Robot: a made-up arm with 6 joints. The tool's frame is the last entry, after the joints.
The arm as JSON. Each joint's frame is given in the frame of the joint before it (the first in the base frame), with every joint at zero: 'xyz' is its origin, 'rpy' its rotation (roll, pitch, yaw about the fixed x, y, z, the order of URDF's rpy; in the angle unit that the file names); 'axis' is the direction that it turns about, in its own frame. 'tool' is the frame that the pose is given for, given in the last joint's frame.
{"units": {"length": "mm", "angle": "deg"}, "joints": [
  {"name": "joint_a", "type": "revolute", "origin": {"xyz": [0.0, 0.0, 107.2], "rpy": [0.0, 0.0, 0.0]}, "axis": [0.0, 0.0, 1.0]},
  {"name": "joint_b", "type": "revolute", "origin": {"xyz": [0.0, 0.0, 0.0], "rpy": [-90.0, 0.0, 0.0]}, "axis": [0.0, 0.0, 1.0]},
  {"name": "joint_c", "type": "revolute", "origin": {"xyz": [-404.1, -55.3, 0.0], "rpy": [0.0, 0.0, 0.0]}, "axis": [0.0, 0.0, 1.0]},
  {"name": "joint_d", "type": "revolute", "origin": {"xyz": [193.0, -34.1, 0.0], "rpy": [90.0, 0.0, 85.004]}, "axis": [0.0, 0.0, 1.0]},
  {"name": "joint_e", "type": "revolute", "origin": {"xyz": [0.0, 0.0, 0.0], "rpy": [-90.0, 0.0, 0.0]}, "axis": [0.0, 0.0, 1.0]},
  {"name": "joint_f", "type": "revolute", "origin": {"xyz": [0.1, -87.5, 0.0], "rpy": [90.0, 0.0, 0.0]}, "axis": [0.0, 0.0, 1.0]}
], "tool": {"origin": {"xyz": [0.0, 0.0, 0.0], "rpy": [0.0, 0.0, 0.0]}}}
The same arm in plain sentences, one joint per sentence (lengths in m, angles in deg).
The arm has six revolute joints in a row. What follows holds with every joint at zero, and every direction is one of the base frame's. The first joint sits 0.1072 m along +z from the base frame's origin and turns about +z. The second joint sits at the same point as the first joint and turns about +y. The third joint sits 0.4041 m along -x and 0.0553 m along +z from the second joint and turns about +y. The fourth joint sits 0.1930 m along +x and 0.0341 m along +z from the third joint and turns about the direction (0.9962, 0, 0.0871). The fifth joint sits at the same point as the fourth joint and turns about +y. The sixth joint sits 0.0872 m along +x and 0.0075 m along +z from the fifth joint and turns about the direction (0.9962, 0, 0.0871). The tool frame, which is the frame that the pose is given for, sits at the same point as the sixth joint; its axes are the base frame's turned by roll 0.00, pitch 85.00 and yaw 0.00 deg (as in URDF: about the fixed x, then y, then z).
